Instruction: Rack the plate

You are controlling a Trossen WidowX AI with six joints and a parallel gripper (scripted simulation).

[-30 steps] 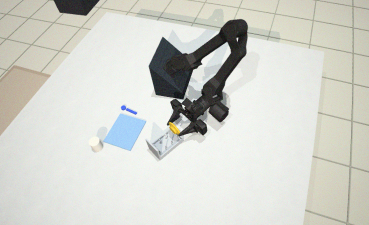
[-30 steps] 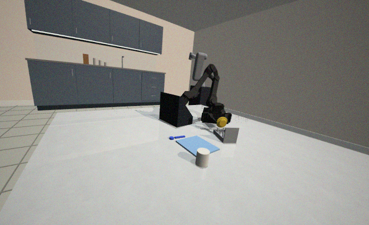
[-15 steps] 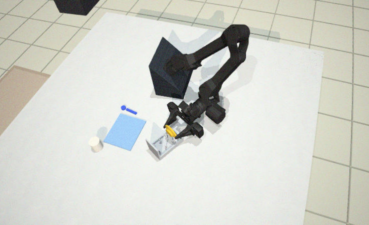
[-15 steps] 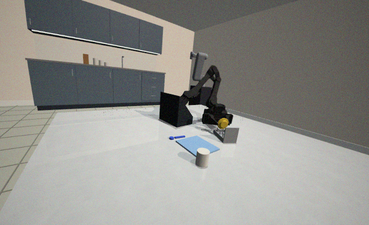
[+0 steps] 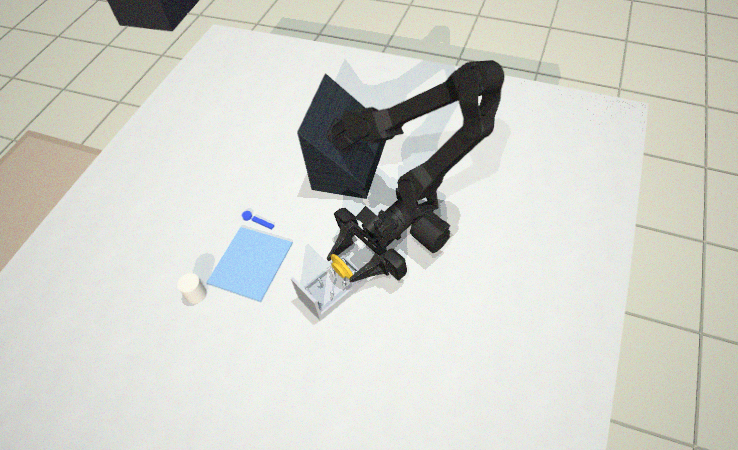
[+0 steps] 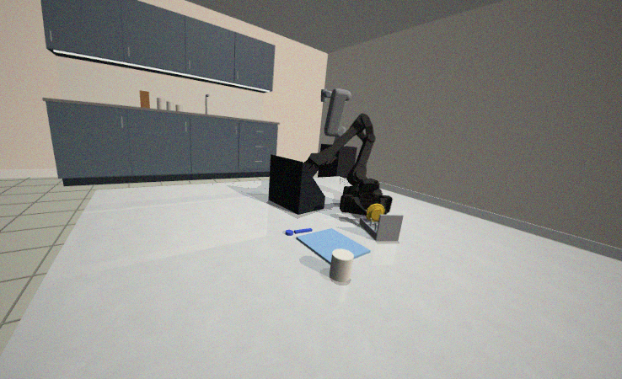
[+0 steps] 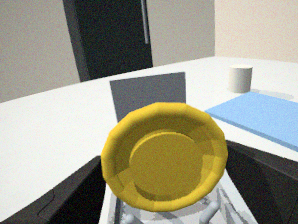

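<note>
The yellow plate lies 1 cm behind my gripper tip. From my gripper tip the other things lie so: light blue mat: 1 cm ahead, 20 cm to the right, 5 cm below; then grey dish rack: 2 cm ahead, 1 cm to the right, 3 cm below; then blue spoon: 10 cm behind, 24 cm to the right, 5 cm below.
</note>
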